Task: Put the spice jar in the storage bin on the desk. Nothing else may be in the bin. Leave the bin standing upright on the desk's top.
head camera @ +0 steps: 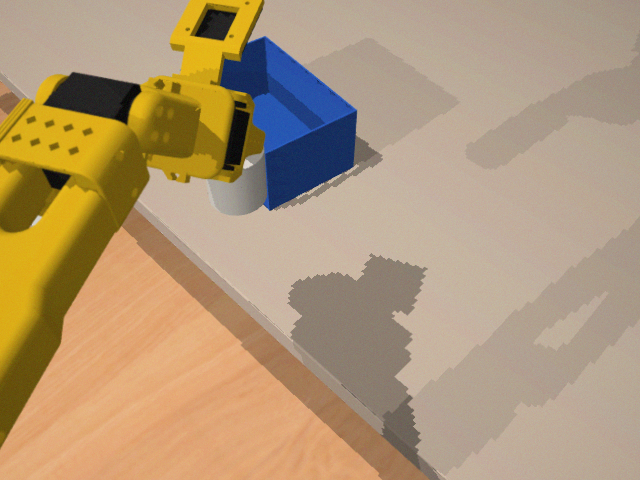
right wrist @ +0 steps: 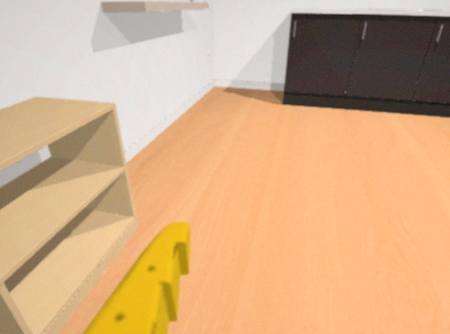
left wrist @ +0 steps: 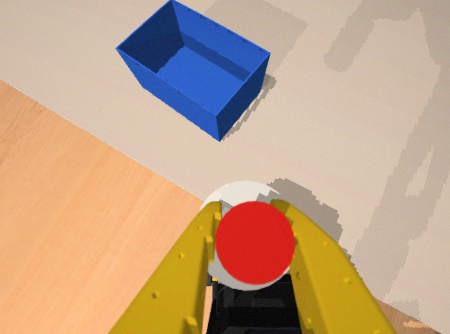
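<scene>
The spice jar, a white cylinder with a red round lid, is upright between the jaws of my left gripper, which is shut on it. The jar is held above the desk near its edge, with its shadow well away from it. The blue storage bin stands upright on the desk, its visible inside empty. In the left wrist view the jar is below and apart from the bin's nearest corner. My right gripper shows one notched jaw and is fully open.
The desk's edge runs diagonally beside the wooden floor. Arm shadows lie across the desk. In the right wrist view a light wooden shelf unit stands at the left, a wall shelf above, and dark cabinets at the back.
</scene>
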